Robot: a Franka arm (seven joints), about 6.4 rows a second.
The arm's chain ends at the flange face. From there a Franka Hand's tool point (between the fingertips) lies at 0.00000 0.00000 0.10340 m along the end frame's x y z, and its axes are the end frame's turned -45 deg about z.
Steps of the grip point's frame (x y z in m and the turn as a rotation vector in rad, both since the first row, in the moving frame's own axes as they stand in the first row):
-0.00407 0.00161 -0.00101 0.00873 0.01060 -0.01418
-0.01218 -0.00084 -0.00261 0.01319 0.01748 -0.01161
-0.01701 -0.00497 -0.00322 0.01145 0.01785 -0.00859
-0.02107 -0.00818 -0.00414 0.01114 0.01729 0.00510
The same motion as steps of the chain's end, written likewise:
-0.00187 0.00543 -0.00100 0.01367 0.00132 -0.01418
-0.00951 0.01026 -0.00259 0.02169 0.00303 -0.01161
-0.01600 0.01066 -0.00320 0.02072 0.00453 -0.00859
-0.02114 0.01119 -0.00412 0.02010 0.00435 0.00510

